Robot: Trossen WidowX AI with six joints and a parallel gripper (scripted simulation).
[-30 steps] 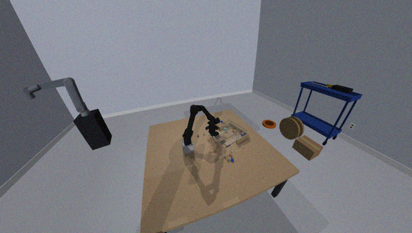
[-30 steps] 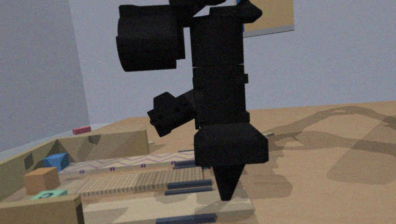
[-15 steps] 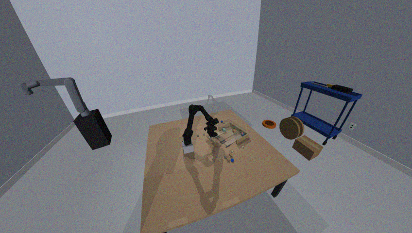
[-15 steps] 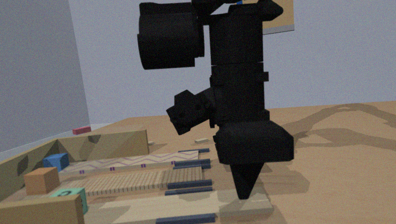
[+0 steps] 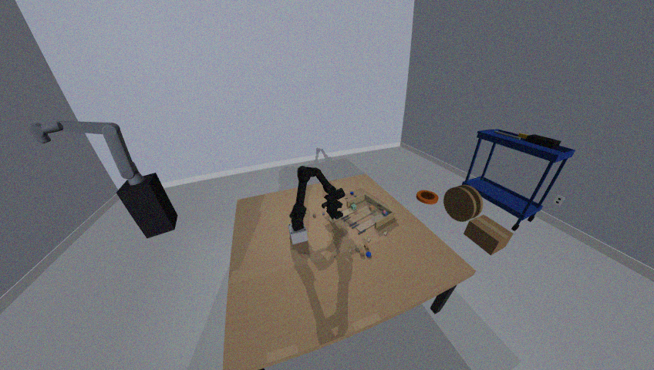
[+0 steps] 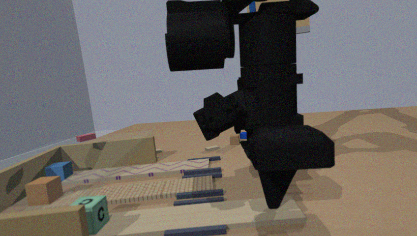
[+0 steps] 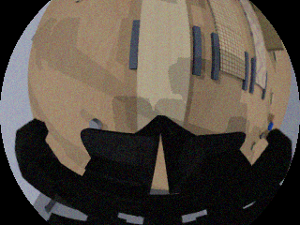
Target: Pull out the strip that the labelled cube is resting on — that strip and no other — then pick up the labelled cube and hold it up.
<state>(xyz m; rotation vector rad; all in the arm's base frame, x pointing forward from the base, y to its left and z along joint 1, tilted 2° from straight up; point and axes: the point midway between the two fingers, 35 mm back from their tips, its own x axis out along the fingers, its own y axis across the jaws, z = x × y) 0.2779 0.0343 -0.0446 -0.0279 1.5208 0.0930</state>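
The green cube labelled c is 200 mm ahead of my gripper tip, 20 mm to the left of it and 20 mm above it. Round my gripper tip: red block 310 mm ahead, 200 mm to the right, 60 mm above.
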